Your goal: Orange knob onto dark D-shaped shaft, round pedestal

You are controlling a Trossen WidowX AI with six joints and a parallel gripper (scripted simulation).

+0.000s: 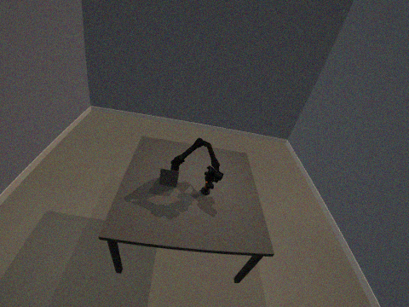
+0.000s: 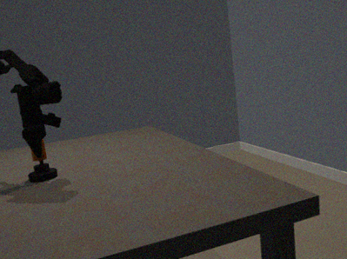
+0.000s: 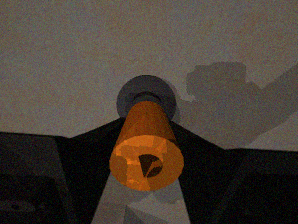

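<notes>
Now: the orange knob 2 cm above my gripper tip. The rest, counted from my gripper tip: dark pedestal 4 cm below.
</notes>
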